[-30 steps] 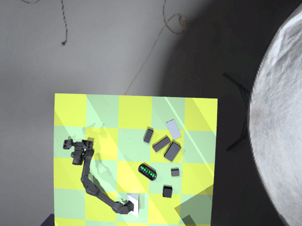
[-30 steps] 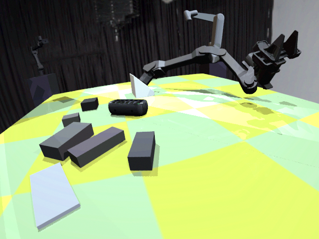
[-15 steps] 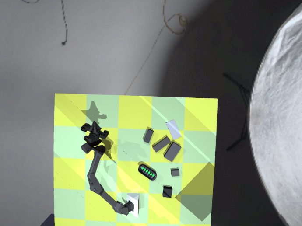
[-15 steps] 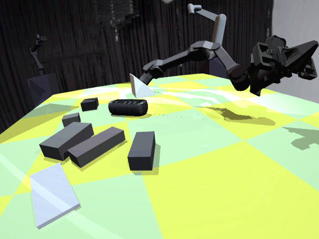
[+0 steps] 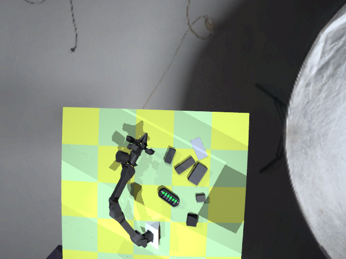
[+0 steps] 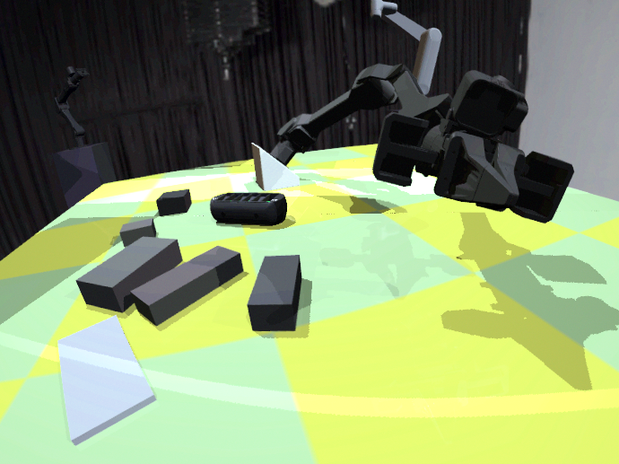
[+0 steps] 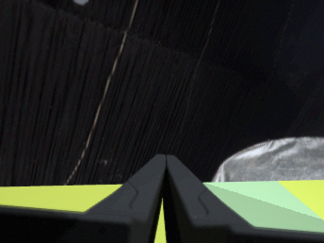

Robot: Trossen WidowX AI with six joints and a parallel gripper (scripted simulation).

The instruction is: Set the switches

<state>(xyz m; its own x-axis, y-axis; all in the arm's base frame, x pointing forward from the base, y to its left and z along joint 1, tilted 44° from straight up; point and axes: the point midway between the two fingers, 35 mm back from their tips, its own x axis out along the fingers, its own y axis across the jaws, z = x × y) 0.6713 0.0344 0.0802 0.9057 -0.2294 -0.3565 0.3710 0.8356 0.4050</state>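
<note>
Right now my gripper tip is 21 cm past the long dark bar, 26 cm to the left of it and 13 cm above it. Round my gripper tip: pale flat plate: 9 cm behind, 34 cm to the right, 14 cm below; dark cube: 58 cm behind, 34 cm to the right, 13 cm below.
</note>
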